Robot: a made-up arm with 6 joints.
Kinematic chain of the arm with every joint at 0, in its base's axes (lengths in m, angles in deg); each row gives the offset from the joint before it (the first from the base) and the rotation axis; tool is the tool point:
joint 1: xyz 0 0 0.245 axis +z
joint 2: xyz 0 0 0 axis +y
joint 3: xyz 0 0 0.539 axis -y
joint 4: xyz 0 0 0 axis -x
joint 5: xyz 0.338 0 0 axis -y
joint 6: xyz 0 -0.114 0 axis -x
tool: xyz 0 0 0
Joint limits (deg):
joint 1: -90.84..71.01
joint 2: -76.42..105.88
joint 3: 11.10..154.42
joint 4: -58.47..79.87
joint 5: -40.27..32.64
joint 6: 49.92..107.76
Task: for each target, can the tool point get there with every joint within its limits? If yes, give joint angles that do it. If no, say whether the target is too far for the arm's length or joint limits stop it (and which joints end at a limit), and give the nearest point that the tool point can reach.
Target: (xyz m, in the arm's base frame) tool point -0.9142 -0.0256 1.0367
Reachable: no: too far | nearest point -0.6767 -0.0189 0.8310 | short by 0.314 m
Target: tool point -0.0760 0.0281 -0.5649
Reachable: no: joint limits stop it (at a limit: joint 1, joint 2, joint 3, joint 4) | nearest point 0.1844 0.3526 -0.2312 | short by 0.533 m
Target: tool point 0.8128 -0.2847 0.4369
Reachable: yes | joints -12.17 81.35 107.00 -20.20 -9.15 97.57
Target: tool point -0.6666 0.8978 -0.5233
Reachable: no: too far | nearest point -0.4299 0.5790 0.0748 | short by 0.718 m
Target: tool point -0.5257 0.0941 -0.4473
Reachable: no: joint limits stop it (at a limit: joint 2, joint 3, joint 4) | nearest point -0.6405 0.1146 0.0386 | short by 0.500 m
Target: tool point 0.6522 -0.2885 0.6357
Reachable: yes | joints -16.85 42.19 28.47 40.24 -12.67 97.39
